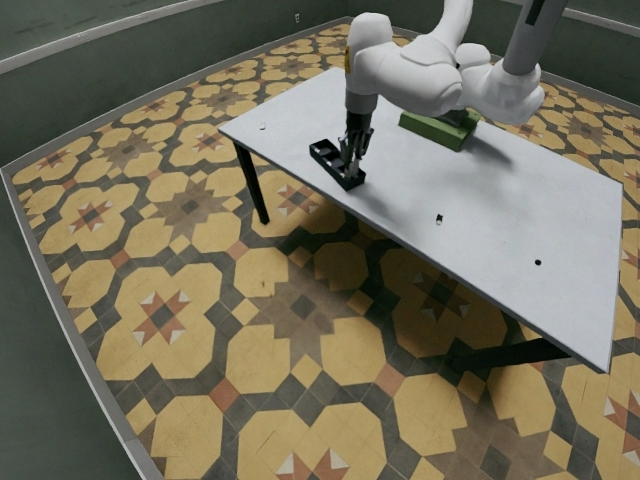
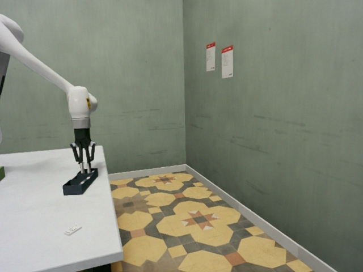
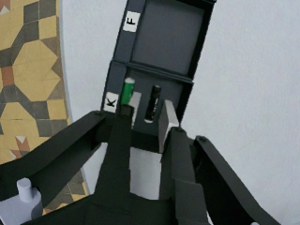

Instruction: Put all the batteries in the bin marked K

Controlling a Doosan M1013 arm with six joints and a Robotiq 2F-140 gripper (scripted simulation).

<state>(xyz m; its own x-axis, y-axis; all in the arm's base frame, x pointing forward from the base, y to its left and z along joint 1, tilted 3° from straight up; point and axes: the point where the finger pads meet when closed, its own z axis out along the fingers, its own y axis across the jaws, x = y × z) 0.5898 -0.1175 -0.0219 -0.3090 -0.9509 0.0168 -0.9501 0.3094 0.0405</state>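
Now: hand 3 cm short of the green piece, 1 cm to the left of it and 5 cm above it. From my hand the other things lie so: white flat piece 4 cm behind, 52 cm to the right, 5 cm below; black bin tray 2 cm behind, 8 cm to the right, 4 cm below.
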